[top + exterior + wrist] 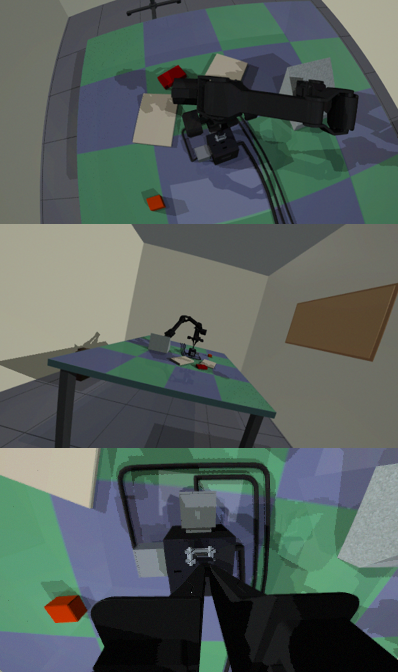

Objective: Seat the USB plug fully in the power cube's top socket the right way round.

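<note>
My gripper tip is 50 mm above the metal-framed socket and 10 mm to the right of it. Round my gripper tip: red block (280 mm to the right, 150 mm ahead, 110 mm below); grey USB plug (20 mm below); orange block (220 mm ahead, 190 mm to the left, 100 mm below).
</note>
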